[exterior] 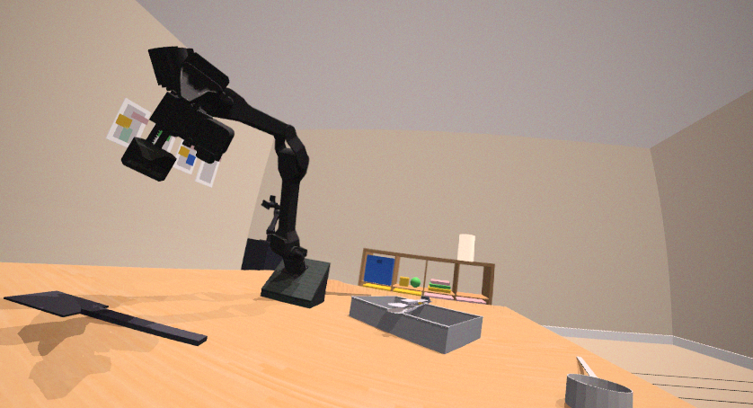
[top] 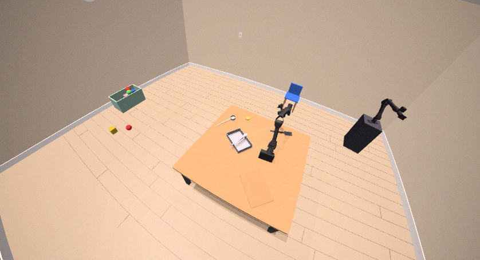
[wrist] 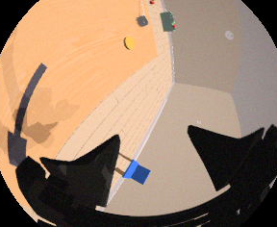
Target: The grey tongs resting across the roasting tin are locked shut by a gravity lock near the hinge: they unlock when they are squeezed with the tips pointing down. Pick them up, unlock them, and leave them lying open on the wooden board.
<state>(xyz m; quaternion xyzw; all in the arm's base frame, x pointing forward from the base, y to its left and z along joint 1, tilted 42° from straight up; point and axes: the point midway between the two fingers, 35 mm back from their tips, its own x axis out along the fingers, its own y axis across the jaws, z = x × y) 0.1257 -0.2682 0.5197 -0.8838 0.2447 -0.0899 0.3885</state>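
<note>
My gripper tip is now 21 cm short of the grey roasting tin, 56 cm to the right of it and 24 cm above it. Also, from my gripper tip: wooden board (26 cm behind, 94 cm to the left, 26 cm below); then yellow thing (35 cm ahead, 13 cm to the left, 26 cm below); then dark spatula (19 cm behind, 6 cm to the left, 27 cm below).
</note>
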